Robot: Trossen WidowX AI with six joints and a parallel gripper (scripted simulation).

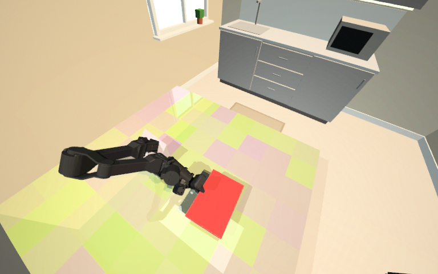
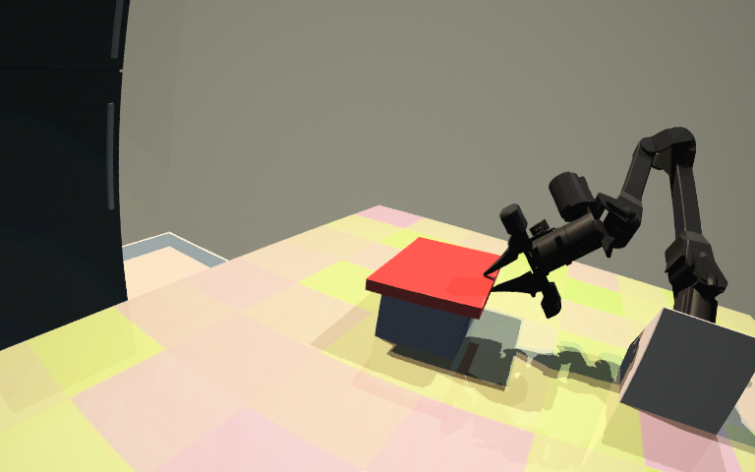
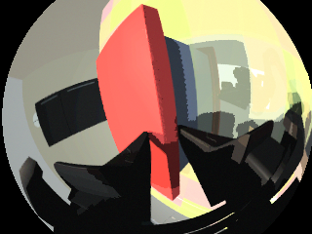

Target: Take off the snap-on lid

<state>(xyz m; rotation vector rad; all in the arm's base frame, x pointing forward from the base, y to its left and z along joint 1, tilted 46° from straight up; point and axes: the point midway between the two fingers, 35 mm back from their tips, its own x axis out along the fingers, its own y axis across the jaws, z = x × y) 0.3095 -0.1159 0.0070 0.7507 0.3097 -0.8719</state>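
The red lid lies 7 cm ahead of my gripper tip. Also, from my gripper tip: storage box: 8 cm ahead, 5 cm below.
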